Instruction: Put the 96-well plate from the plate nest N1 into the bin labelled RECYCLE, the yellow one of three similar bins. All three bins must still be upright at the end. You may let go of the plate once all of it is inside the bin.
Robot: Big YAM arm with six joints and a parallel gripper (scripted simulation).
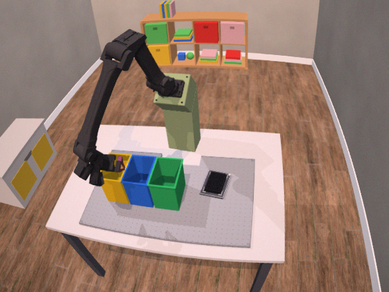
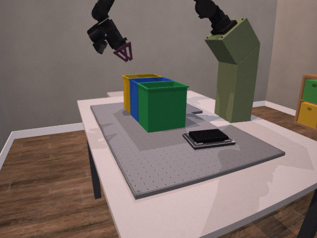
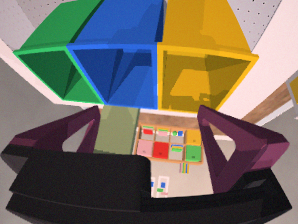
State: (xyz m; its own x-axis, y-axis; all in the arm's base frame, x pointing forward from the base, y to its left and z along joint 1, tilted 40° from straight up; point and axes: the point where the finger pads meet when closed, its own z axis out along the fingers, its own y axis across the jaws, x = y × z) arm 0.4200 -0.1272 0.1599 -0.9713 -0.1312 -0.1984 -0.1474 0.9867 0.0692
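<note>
My gripper is now 38 cm to the right of the black 96-well plate, 25 cm above it and 24 cm past it. From my hand the other things lie so: yellow bin 18 cm below, 8 cm behind, 7 cm to the right; then blue bin 18 cm below, 10 cm behind, 6 cm to the left; then green bin 18 cm to the left, 18 cm below, 11 cm behind.
</note>
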